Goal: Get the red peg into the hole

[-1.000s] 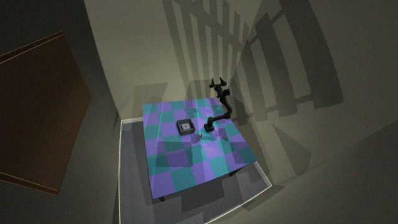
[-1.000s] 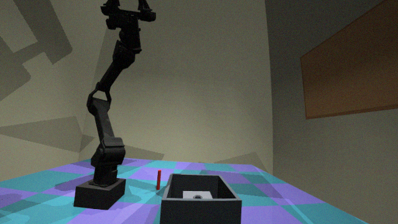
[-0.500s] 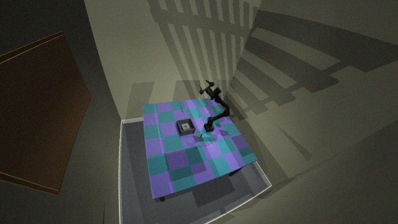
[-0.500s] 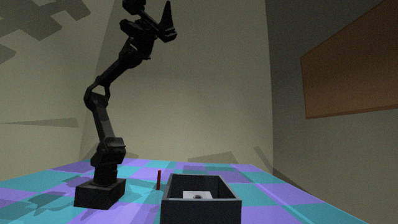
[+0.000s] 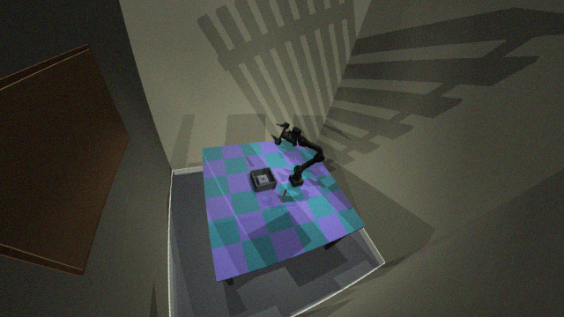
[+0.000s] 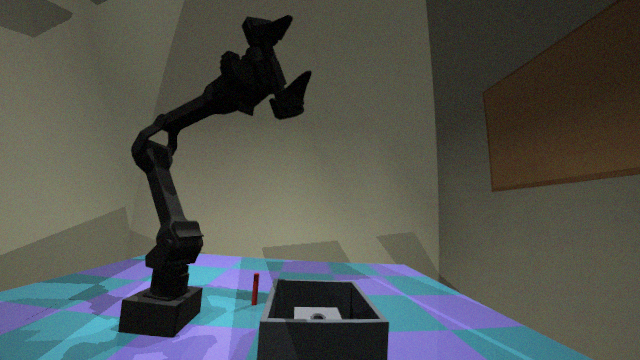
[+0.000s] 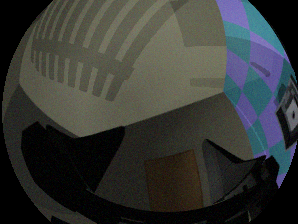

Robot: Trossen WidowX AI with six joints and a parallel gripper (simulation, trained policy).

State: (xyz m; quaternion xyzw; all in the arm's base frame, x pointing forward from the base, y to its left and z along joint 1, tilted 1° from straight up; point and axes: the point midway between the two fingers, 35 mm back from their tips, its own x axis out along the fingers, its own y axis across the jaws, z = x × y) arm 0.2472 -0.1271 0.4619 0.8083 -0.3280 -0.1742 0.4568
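Now: gripper tip 130 mm past the red peg, 280 mm to the right of it and 480 mm above it. From my gripper tip the other things lie so: light grey plate 50 mm ahead, 130 mm to the left, 470 mm below; dark box 50 mm ahead, 130 mm to the left, 490 mm below.
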